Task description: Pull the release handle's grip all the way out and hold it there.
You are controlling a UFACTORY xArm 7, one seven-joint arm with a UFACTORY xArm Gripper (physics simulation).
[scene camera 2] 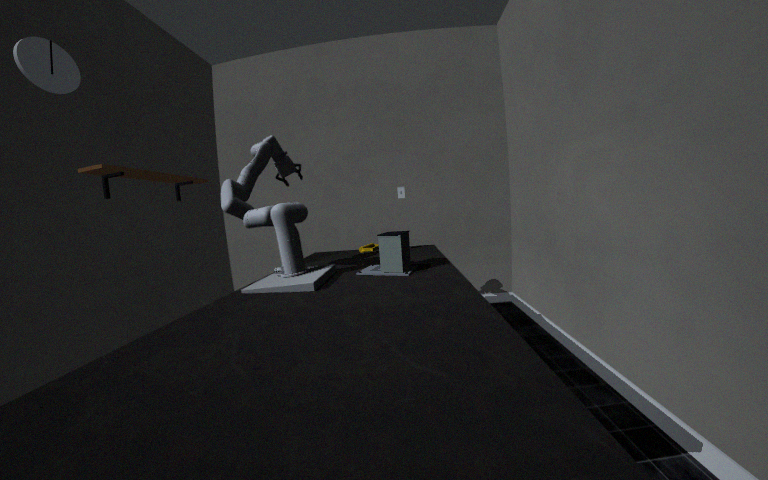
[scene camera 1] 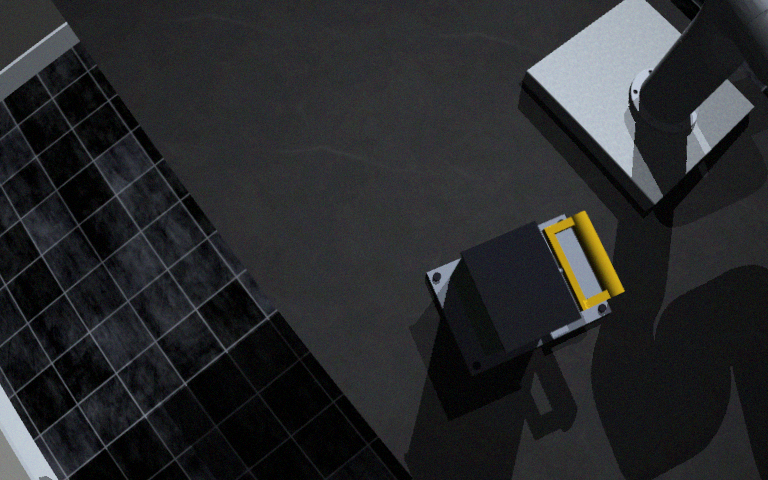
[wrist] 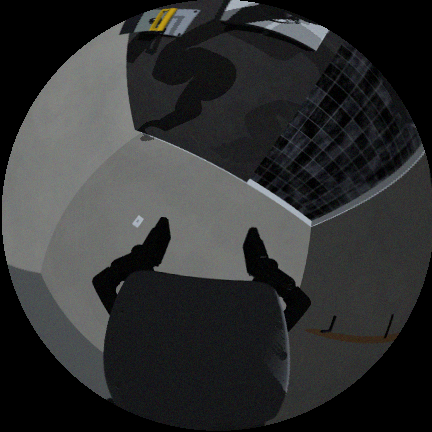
A grey-green box housing (scene camera 1: 513, 293): 0.73 m from the lens. A light base plate (scene camera 1: 475, 359): 0.88 m from the lens. The marked spots on the grey-green box housing and the light base plate are 0.18 m apart.
